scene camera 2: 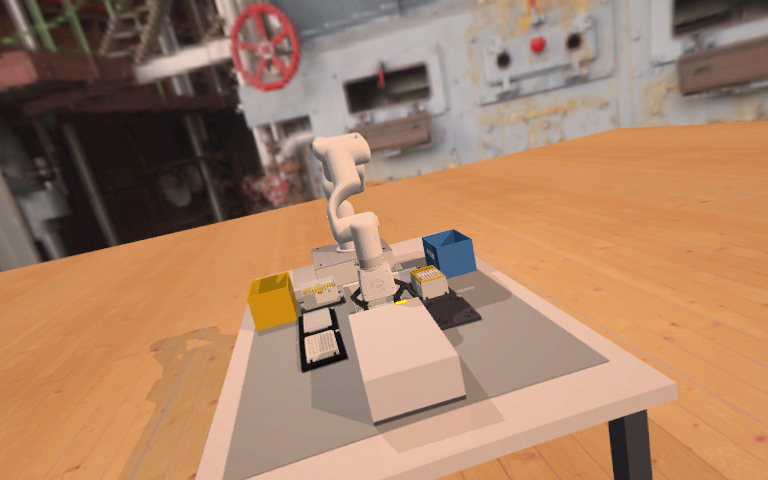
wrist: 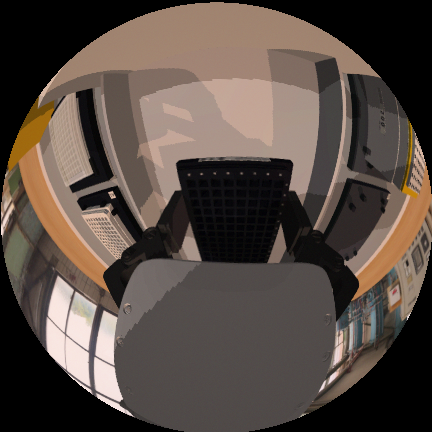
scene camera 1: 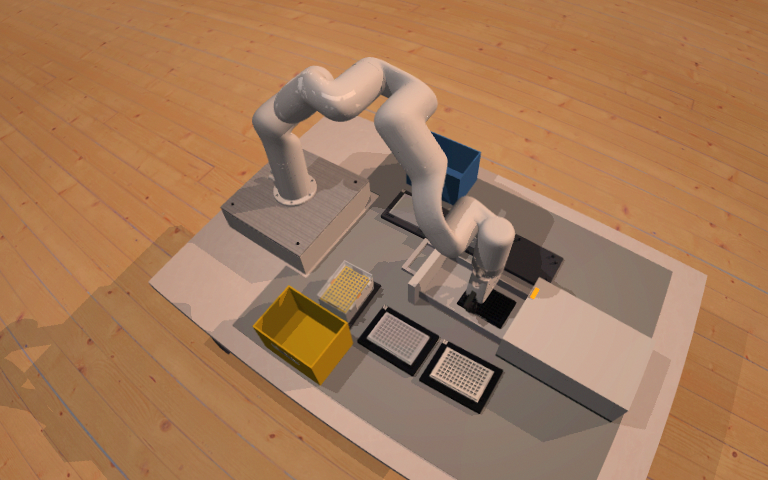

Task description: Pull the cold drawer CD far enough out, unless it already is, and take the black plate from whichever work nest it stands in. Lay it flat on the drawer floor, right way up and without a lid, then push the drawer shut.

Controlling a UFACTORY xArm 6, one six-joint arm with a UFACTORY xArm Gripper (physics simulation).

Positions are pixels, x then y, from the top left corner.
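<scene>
A black plate (scene camera 1: 497, 307) is 118 cm from the lens. A grey plate (scene camera 1: 398, 338) is 114 cm from the lens, and a clear box lid (scene camera 1: 342, 289) is likewise 114 cm from the lens. A white plate (scene camera 1: 461, 374) is 110 cm from the lens.
</scene>
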